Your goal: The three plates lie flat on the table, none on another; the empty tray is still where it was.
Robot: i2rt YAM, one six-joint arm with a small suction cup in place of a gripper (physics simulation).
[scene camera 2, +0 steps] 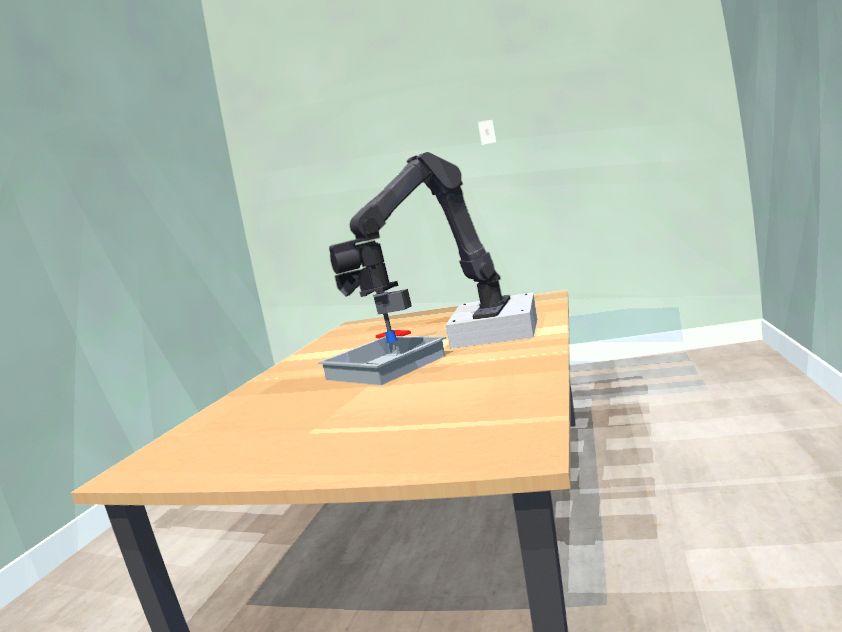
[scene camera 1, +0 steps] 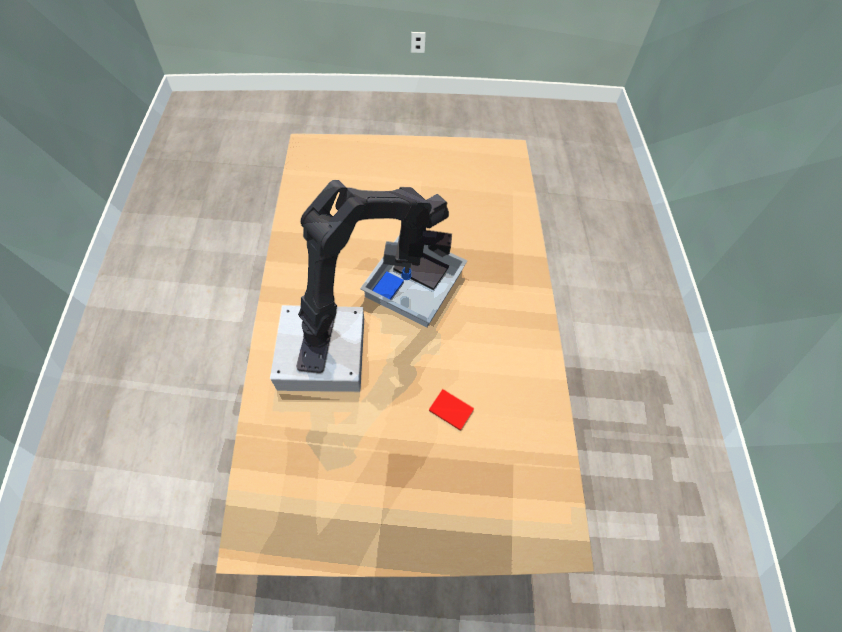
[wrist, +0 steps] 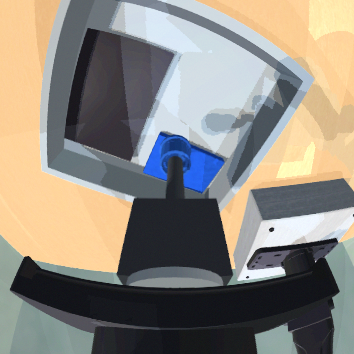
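Pixels of known places: hand at its tool point: (scene camera 2: 392, 341) (scene camera 1: 406, 276) (wrist: 174, 148); arm's base at its link origin: (scene camera 2: 492, 308) (scene camera 1: 317, 338) (wrist: 295, 252).
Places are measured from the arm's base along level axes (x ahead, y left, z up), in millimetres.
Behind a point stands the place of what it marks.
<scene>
The grey tray (scene camera 1: 396, 309) {x 195, y 146, z -57 mm} (scene camera 2: 353, 373) {x 271, y 364, z -50 mm} (wrist: 55, 120) {x 240, y 374, z -44 mm} stands on the table. In it lie a small blue plate (scene camera 1: 388, 285) {x 162, y 228, z -61 mm} (wrist: 200, 172) {x 149, y 201, z -61 mm} and a larger dark brown plate (scene camera 1: 435, 273) {x 298, y 288, z -61 mm} (wrist: 125, 95) {x 254, y 287, z -61 mm}, side by side with a narrow gap. A red plate (scene camera 1: 451, 409) {x 372, y -135, z -65 mm} (scene camera 2: 402, 333) {x 330, y -112, z -66 mm} lies flat on the table, away from the tray. My blue suction cup (scene camera 1: 406, 274) (scene camera 2: 390, 336) (wrist: 175, 147) hangs inside the tray's outline, a little above the blue plate, and carries no plate. It hides part of the blue plate in the wrist view. The tray's wall hides both its plates in scene camera 2.
The arm's pale base block (scene camera 1: 350, 340) {x 88, y 5, z -1 mm} (scene camera 2: 491, 331) {x -13, y 104, z -42 mm} (wrist: 280, 215) {x 109, y 84, z -12 mm} stands near the tray at the table's edge. The wooden table (scene camera 1: 510, 340) {x 530, y 92, z -74 mm} (scene camera 2: 408, 462) {x -38, y 815, z -74 mm} extends around the tray. The tray's raised walls surround the blue and brown plates.
</scene>
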